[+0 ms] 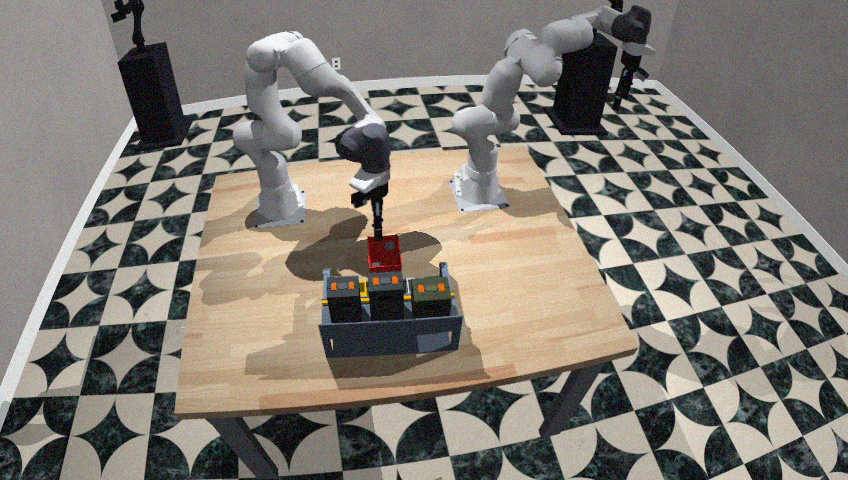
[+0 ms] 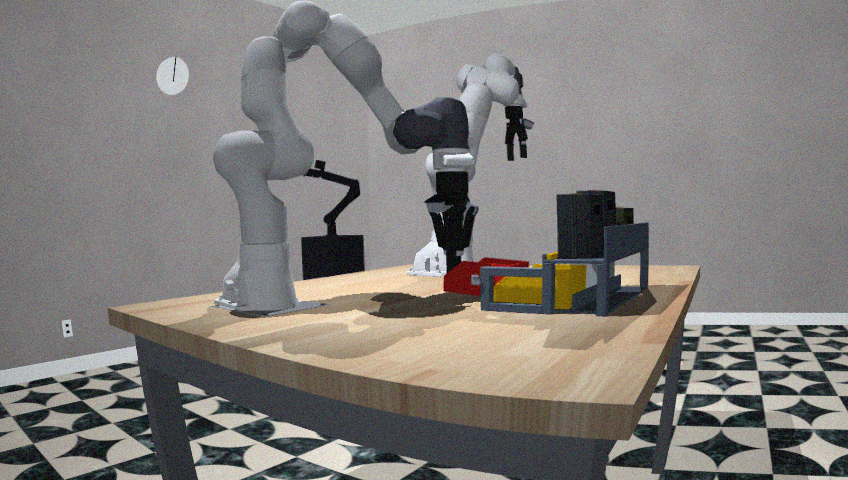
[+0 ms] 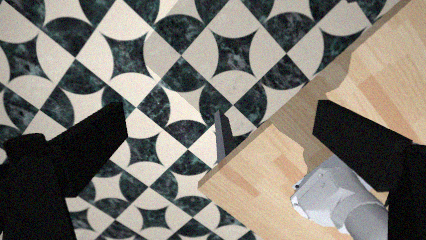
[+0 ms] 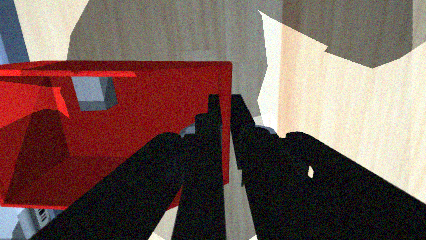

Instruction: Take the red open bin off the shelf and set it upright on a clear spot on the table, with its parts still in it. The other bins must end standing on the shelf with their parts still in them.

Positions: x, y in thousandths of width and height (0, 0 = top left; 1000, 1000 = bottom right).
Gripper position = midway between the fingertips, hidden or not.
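Note:
My left gripper (image 2: 610, 332), my right gripper (image 2: 536, 580), a red bin (image 2: 541, 584). Red bin also in image 1 (image 1: 462, 545). Left gripper, image 1 (image 1: 731, 216). Left gripper, image 3 (image 3: 518, 494). Red bin out of frame in image 3. Right gripper, image 4 (image 4: 527, 460). Red bin, image 4 (image 4: 144, 635).

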